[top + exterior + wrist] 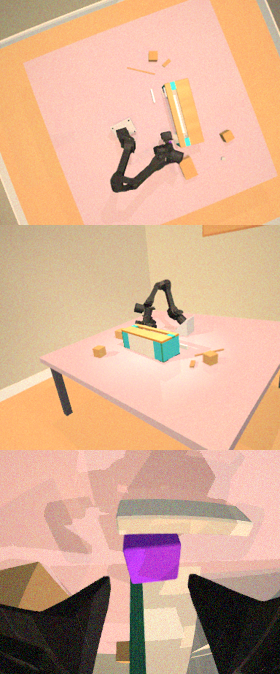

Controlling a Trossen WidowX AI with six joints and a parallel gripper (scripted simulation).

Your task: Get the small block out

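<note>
Now: the purple block 20 mm behind my gripper tip and 10 mm below it. From my gripper tip the other things lie so: chip (500 mm to the left, 120 mm ahead, 20 mm below); then thin stick (500 mm to the left, 50 mm behind, 30 mm below).
</note>
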